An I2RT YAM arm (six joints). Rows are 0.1 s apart.
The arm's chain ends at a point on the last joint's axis. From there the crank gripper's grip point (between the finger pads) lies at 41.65 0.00 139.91 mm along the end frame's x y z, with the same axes.
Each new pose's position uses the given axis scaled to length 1; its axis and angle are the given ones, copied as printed.
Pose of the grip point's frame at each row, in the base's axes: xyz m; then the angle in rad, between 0 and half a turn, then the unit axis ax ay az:
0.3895 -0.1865 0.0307 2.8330 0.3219 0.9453 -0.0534
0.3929 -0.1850 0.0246 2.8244 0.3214 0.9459 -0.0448
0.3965 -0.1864 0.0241 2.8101 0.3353 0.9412 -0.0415
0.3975 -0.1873 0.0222 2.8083 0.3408 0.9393 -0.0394
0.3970 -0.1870 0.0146 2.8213 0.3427 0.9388 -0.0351
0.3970 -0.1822 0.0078 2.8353 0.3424 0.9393 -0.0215
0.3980 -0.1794 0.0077 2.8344 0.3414 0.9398 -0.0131
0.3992 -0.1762 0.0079 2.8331 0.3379 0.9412 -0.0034
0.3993 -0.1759 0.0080 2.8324 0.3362 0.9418 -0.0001
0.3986 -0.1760 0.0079 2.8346 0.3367 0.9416 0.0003
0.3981 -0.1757 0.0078 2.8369 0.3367 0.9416 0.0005
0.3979 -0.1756 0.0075 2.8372 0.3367 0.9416 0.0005
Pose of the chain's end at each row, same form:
0.3853 -0.1831 0.1766 2.8330 0.3219 0.9453 -0.0534
0.3867 -0.1835 0.1704 2.8244 0.3214 0.9459 -0.0448
0.3877 -0.1855 0.1698 2.8101 0.3353 0.9412 -0.0415
0.3881 -0.1870 0.1679 2.8083 0.3408 0.9393 -0.0394
0.3889 -0.1886 0.1603 2.8213 0.3427 0.9388 -0.0351
0.3896 -0.1881 0.1535 2.8353 0.3424 0.9393 -0.0215
0.3897 -0.1875 0.1532 2.8344 0.3414 0.9398 -0.0131
0.3899 -0.1868 0.1532 2.8331 0.3379 0.9412 -0.0034
0.3897 -0.1873 0.1532 2.8324 0.3362 0.9418 -0.0001
0.3892 -0.1876 0.1531 2.8346 0.3367 0.9416 0.0003
0.3890 -0.1875 0.1530 2.8369 0.3367 0.9416 0.0005
0.3889 -0.1874 0.1527 2.8372 0.3367 0.9416 0.0005

